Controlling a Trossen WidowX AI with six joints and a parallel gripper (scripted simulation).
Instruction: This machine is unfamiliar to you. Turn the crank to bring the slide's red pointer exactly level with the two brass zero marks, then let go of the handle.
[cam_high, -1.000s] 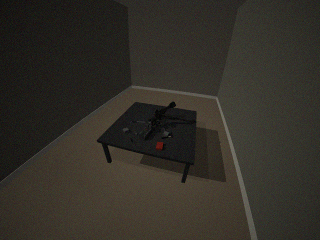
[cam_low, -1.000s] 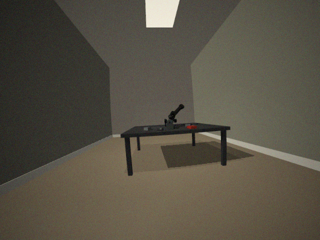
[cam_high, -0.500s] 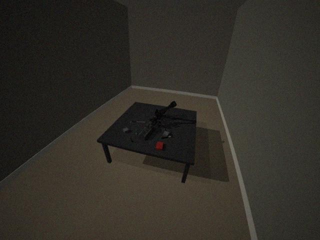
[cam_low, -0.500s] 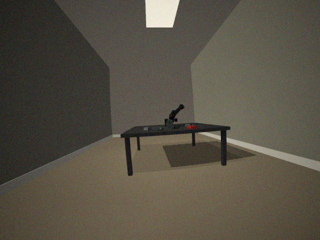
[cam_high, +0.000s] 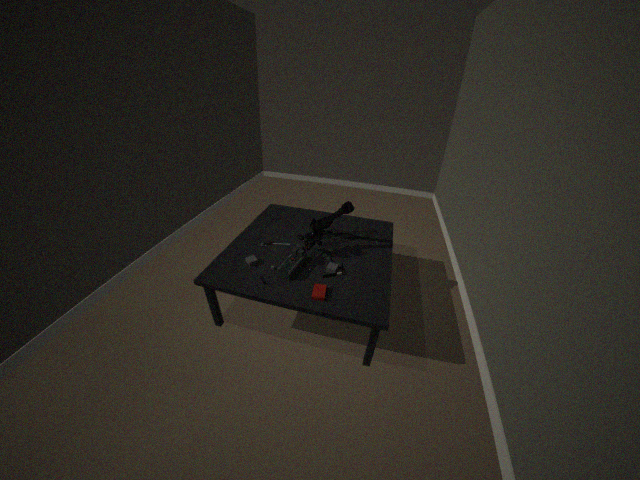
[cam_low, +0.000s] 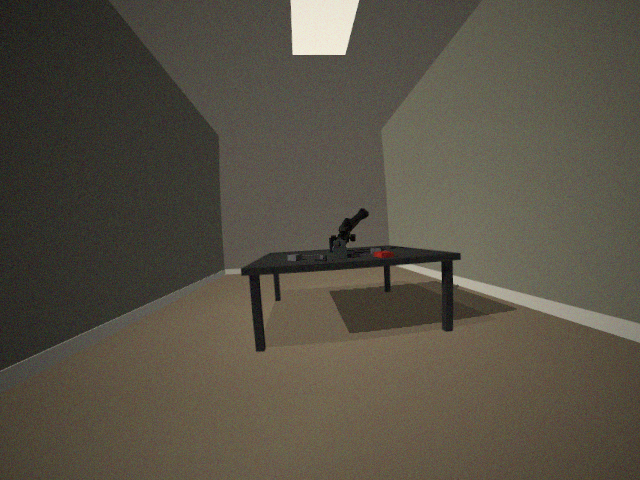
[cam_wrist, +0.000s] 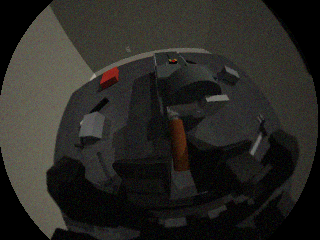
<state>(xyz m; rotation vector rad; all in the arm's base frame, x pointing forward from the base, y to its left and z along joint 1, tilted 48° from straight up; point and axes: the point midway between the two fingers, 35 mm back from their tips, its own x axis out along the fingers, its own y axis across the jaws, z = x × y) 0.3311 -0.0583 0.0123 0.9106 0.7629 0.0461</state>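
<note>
Now: the red pointer 15 cm ahead of my gripper tip, 7 cm to the right of it and 2 cm above it. Also, from my gripper tip: crank handle (3 cm above, 2 cm behind).
</note>
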